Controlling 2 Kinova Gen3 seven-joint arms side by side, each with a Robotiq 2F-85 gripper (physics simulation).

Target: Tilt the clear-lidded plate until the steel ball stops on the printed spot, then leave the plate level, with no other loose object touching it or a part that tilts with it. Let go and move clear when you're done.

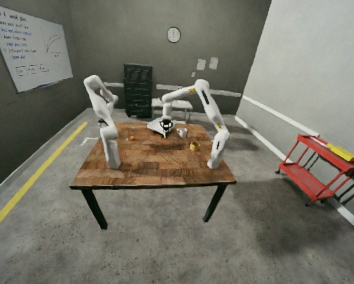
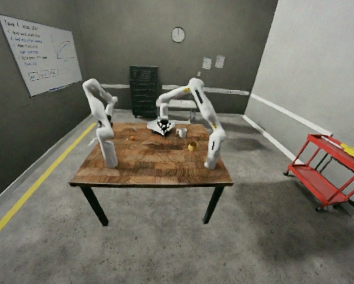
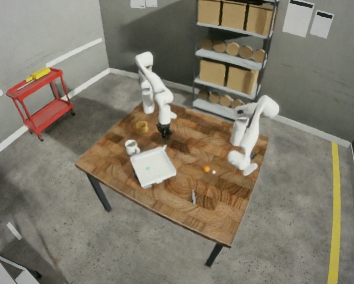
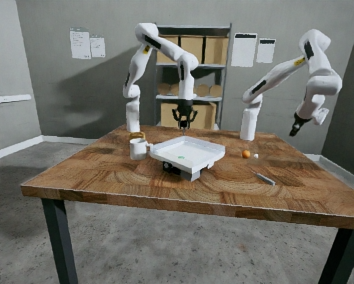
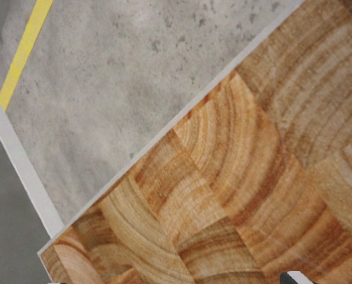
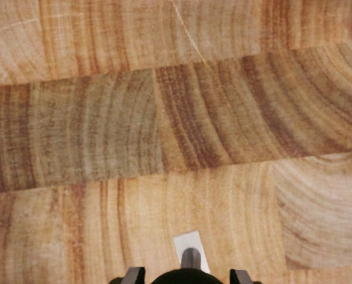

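The white plate (image 3: pixel 159 172) (image 4: pixel 202 161) sits on a dark and grey base; the green printed spot (image 3: pixel 147 168) (image 4: pixel 181 157) shows on its floor. The steel ball cannot be made out. A thin lever (image 3: pixel 165 146) (image 6: pixel 191 257) at the plate's far corner carries a black knob (image 4: pixel 184 124) (image 6: pixel 186 278). My right gripper (image 3: pixel 165 136) (image 4: pixel 184 121) (image 6: pixel 187 276) points down with its fingers close on both sides of the knob, shut on it. My left gripper (image 4: pixel 293 131) (image 5: pixel 175 280) is open and empty, above the table's edge, far from the plate.
A white mug (image 3: pixel 131 147) (image 4: pixel 138 149) stands beside the plate, its handle close to the rim; contact is unclear. A yellow ring-shaped cup (image 3: pixel 142 126) (image 1: pixel 194 146), an orange ball (image 3: pixel 207 169) (image 4: pixel 246 154), a small white ball (image 3: pixel 214 172) and a grey bar (image 3: pixel 194 196) (image 4: pixel 265 178) lie elsewhere.
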